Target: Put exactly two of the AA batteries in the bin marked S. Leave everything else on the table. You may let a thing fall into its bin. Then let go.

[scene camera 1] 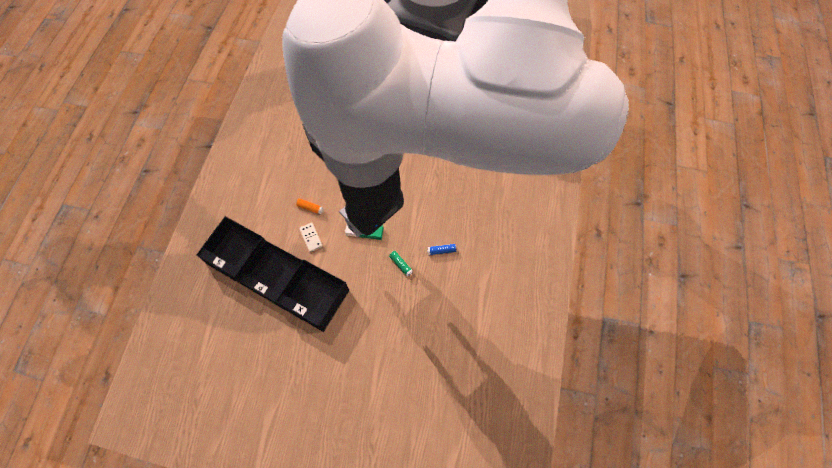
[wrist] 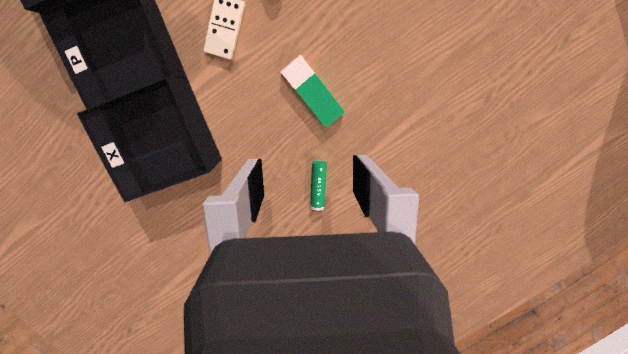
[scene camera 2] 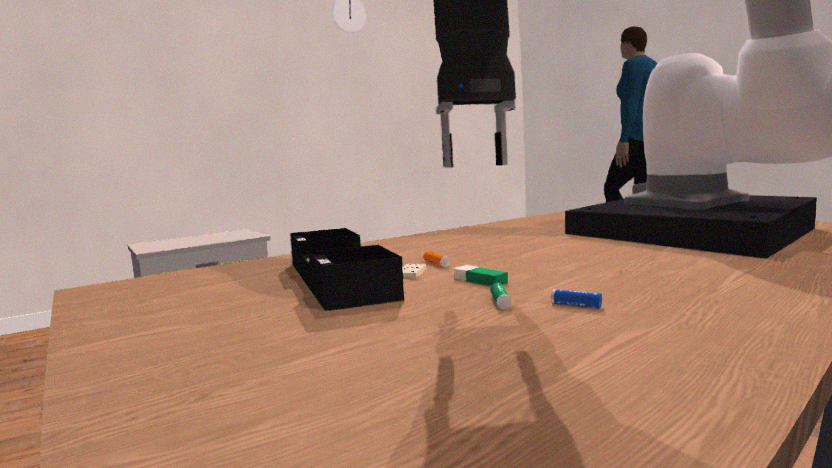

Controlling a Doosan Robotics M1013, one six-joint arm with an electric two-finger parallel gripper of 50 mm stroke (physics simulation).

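Pixels of known places: gripper, fingertip midpoint: (wrist: 308, 175) (scene camera 2: 475, 166); arm's base, link origin: (scene camera 1: 434, 1) (scene camera 2: 686, 202).
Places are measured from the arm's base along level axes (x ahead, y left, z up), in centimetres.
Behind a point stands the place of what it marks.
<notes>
A green AA battery (scene camera 1: 400, 263) @(x 57.1, y 17.3, z -3.8 cm) (scene camera 2: 500, 295) @(x 58.2, y 19.2, z -3.8 cm) (wrist: 318, 185) @(x 56.8, y 17.1, z -3.7 cm) lies on the table. My gripper (scene camera 2: 474, 158) @(x 56.2, y 12.1, z 8.4 cm) (wrist: 308, 175) @(x 56.2, y 12.1, z 8.4 cm) is open and empty, high above the table; in the wrist view the green battery shows between its fingers, far below them. A blue AA battery (scene camera 1: 442, 249) @(x 51.8, y 23.0, z -3.8 cm) (scene camera 2: 576, 298) @(x 52.1, y 23.4, z -4.2 cm) lies right of the green one in scene camera 1. An orange AA battery (scene camera 1: 309, 206) @(x 53.6, y -2.5, z -3.8 cm) (scene camera 2: 436, 259) @(x 54.0, y -1.5, z -4.2 cm) lies near the domino. The bin marked S (scene camera 1: 232, 245) @(x 65.8, y -11.9, z -4.5 cm) is the far-left compartment of the black three-part box in scene camera 1 and looks empty there.
A domino (scene camera 1: 311, 237) @(x 58.7, y 0.6, z -4.4 cm) (scene camera 2: 413, 270) @(x 59.0, y 1.7, z -4.5 cm) (wrist: 224, 29) @(x 58.6, y 0.6, z -4.5 cm) lies beside the box. A green and white eraser (scene camera 1: 374, 232) @(x 53.6, y 10.7, z -3.8 cm) (scene camera 2: 481, 275) @(x 54.4, y 10.2, z -4.1 cm) (wrist: 313, 91) @(x 53.6, y 8.6, z -3.9 cm) lies near the green battery, partly hidden by the arm in scene camera 1. Bins P (scene camera 1: 272, 270) @(x 67.0, y -2.8, z -4.5 cm) (wrist: 112, 45) @(x 68.4, y -2.5, z -4.4 cm) and X (scene camera 1: 317, 291) @(x 67.2, y 6.3, z -4.5 cm) (wrist: 155, 140) @(x 69.3, y 6.6, z -4.5 cm) adjoin S in a row.
</notes>
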